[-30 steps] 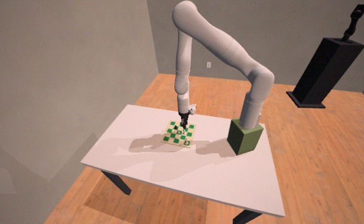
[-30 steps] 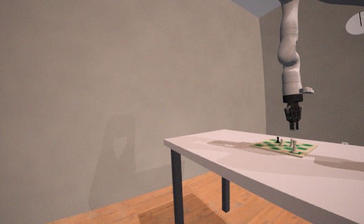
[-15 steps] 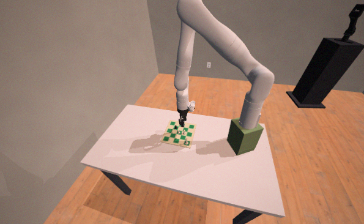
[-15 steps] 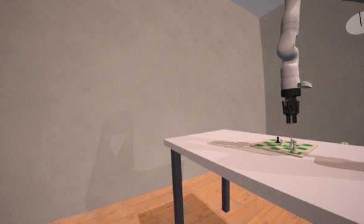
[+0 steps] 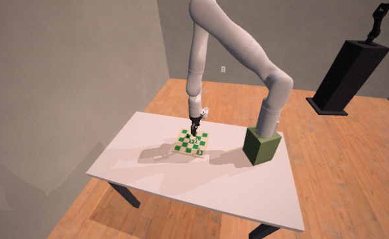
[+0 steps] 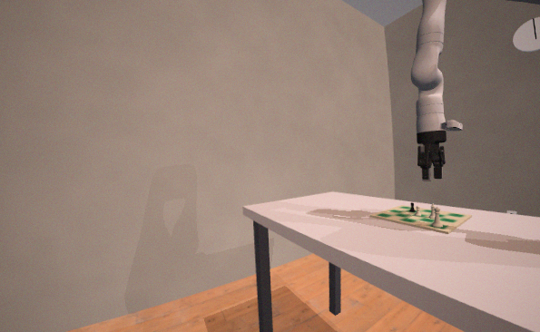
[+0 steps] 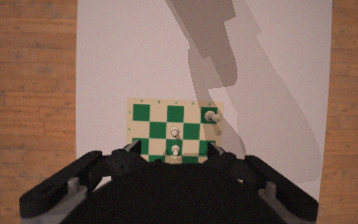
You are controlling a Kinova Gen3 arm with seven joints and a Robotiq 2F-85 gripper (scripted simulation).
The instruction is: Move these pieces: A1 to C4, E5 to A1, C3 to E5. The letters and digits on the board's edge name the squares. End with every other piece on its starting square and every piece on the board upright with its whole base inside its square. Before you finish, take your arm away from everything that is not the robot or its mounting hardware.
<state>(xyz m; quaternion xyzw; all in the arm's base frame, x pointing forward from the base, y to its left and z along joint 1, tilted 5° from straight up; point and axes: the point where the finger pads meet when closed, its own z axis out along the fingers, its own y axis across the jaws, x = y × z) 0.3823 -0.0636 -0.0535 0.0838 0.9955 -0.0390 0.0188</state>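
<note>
Now: the tall white piece 100 mm below my hand, 80 mm to the left of it and 20 mm behind it. Round my hand: black pawn 110 mm below, 70 mm ahead, 50 mm to the right; then chessboard 130 mm below, 40 mm ahead, 10 mm to the right.
</note>
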